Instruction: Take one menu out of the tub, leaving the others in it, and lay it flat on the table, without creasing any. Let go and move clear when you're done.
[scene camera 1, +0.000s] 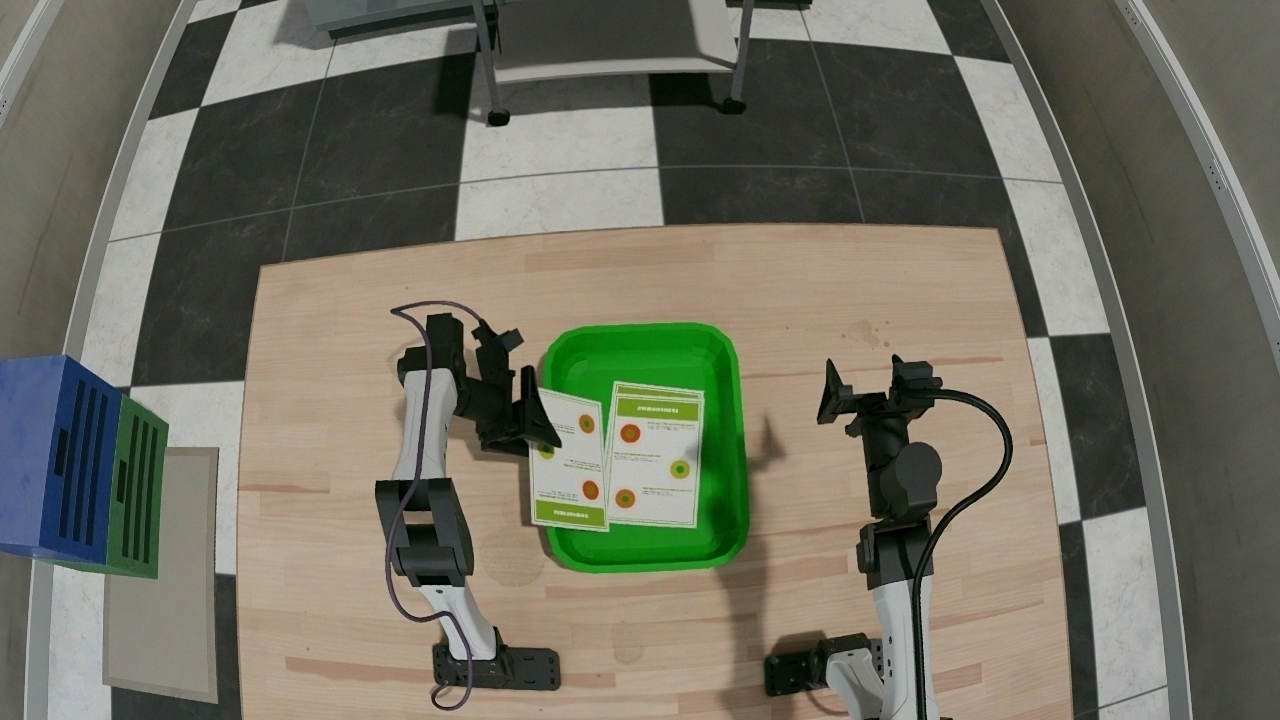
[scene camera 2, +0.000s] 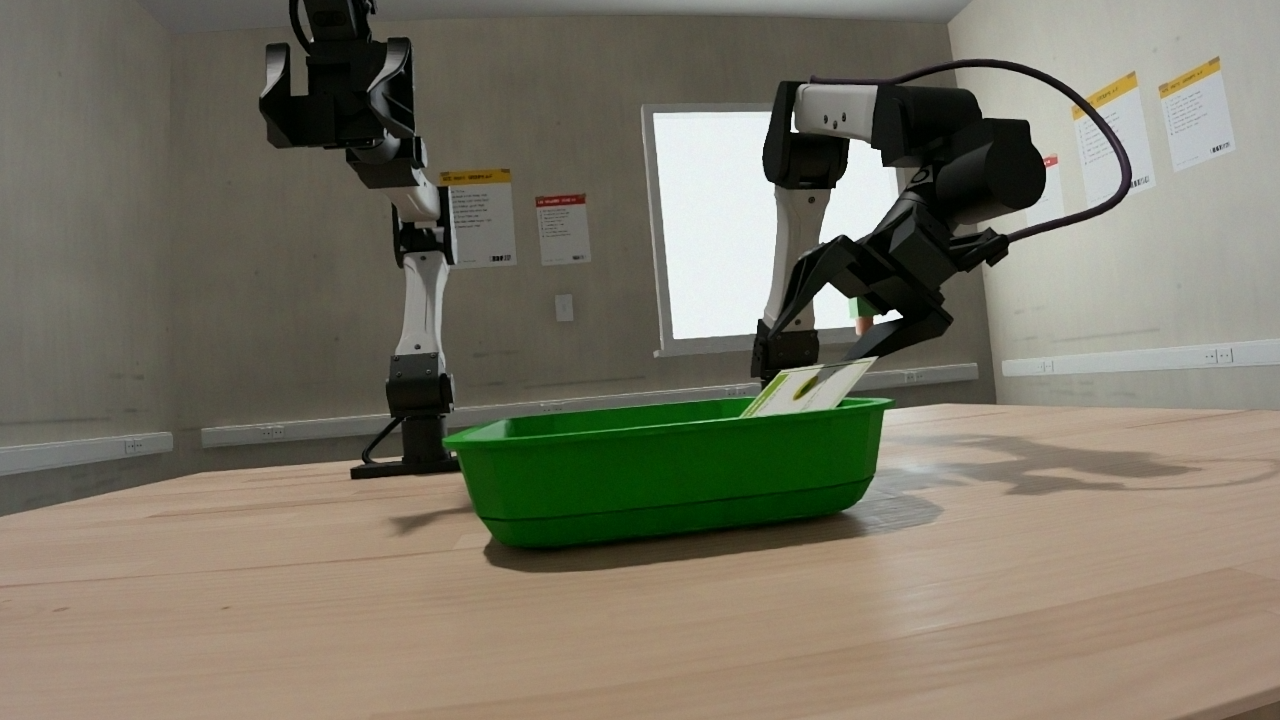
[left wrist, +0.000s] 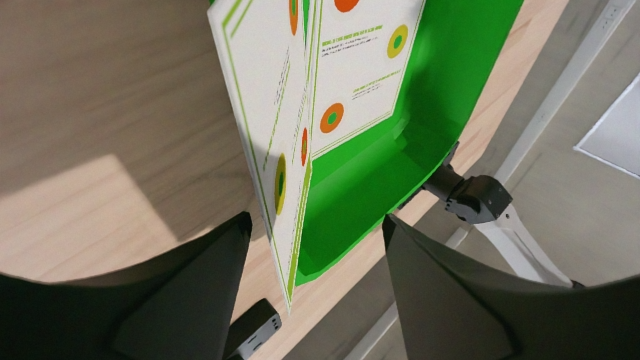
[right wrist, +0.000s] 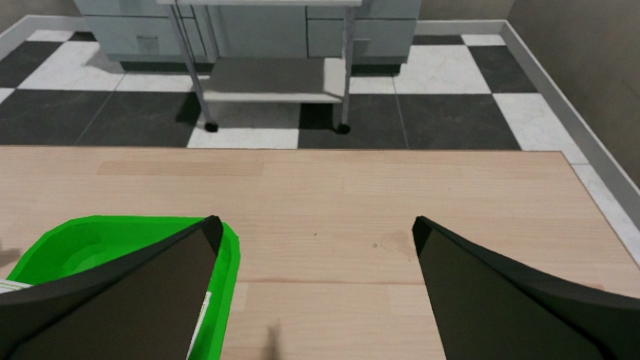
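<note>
A green tub (scene camera 1: 730, 447) (scene camera 2: 671, 483) (left wrist: 350, 215) (right wrist: 230, 260) stands mid-table. One white-and-green menu (scene camera 1: 569, 483) (scene camera 2: 805, 389) (left wrist: 275, 120) leans tilted over its left rim in scene camera 1, its raised edge outside. Another menu (scene camera 1: 657, 461) (left wrist: 367, 65) lies inside, with a further edge showing beneath it. My left gripper (scene camera 1: 544, 445) (scene camera 2: 814, 344) (left wrist: 317, 217) is open at the leaning menu's raised edge, with part of the menu showing between its spread fingers in the left wrist view. My right gripper (scene camera 1: 862, 361) (scene camera 2: 338, 67) (right wrist: 317, 220) is open and empty, raised to the right in scene camera 1.
The wooden table (scene camera 1: 626, 259) (scene camera 2: 626, 626) (right wrist: 325, 190) extends around the tub. A wheeled cart (scene camera 1: 617, 66) stands on the floor beyond its far edge in scene camera 1. Blue and green crates (scene camera 1: 62, 456) are off the table at the left of that view.
</note>
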